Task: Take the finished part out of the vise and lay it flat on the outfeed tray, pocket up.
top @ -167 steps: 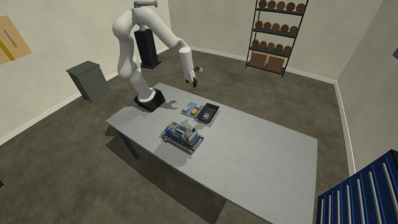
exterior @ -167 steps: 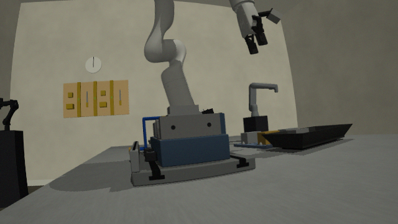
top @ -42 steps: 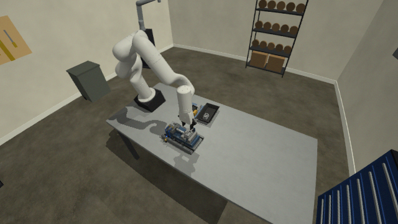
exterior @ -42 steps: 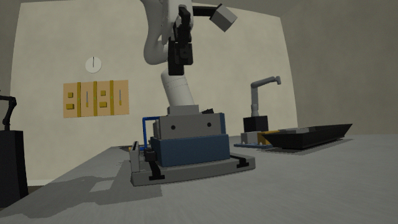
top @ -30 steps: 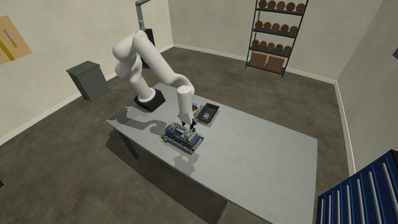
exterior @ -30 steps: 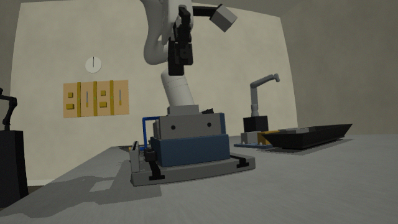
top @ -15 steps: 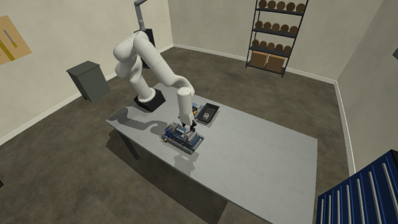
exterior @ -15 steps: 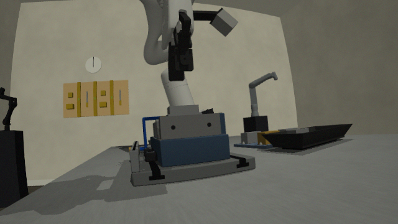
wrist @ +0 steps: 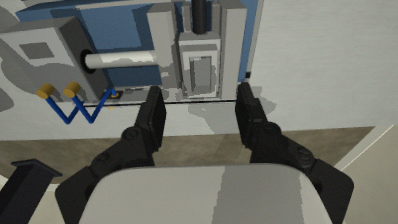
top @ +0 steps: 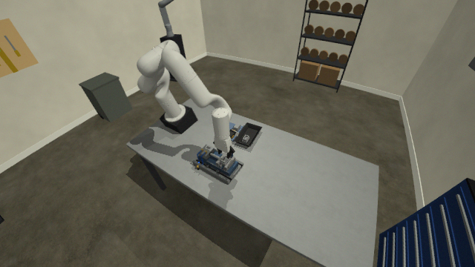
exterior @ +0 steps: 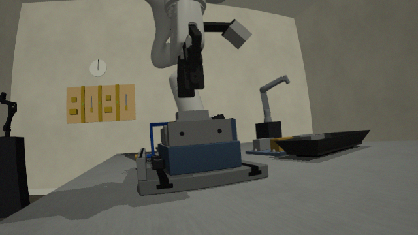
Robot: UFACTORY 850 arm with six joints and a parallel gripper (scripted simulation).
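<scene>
Now: the screw rod 80 mm behind my hand, 20 mm to the left of it and 90 mm below it. From my hand the other things lie so: blue fixture plate (120 mm behind, 360 mm to the left, 160 mm below); then yellow block (80 mm behind, 310 mm to the left, 140 mm below).
</scene>
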